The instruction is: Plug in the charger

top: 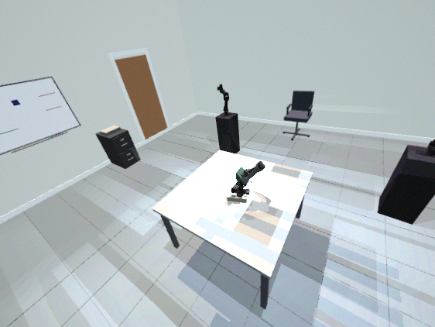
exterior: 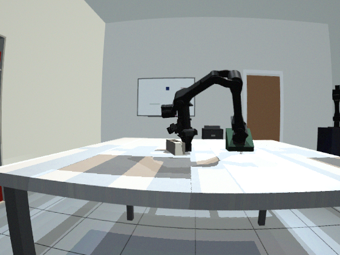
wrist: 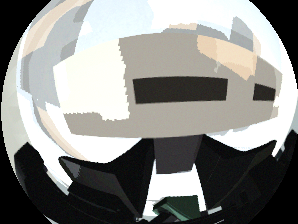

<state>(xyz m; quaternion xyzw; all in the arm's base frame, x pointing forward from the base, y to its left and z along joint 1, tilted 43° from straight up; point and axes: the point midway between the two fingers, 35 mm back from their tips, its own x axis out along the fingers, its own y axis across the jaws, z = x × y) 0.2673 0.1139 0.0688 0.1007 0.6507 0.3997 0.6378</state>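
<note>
My gripper tip is 20 mm short of the dark grey charger, 10 mm to the right of it and 10 mm below it.
</note>
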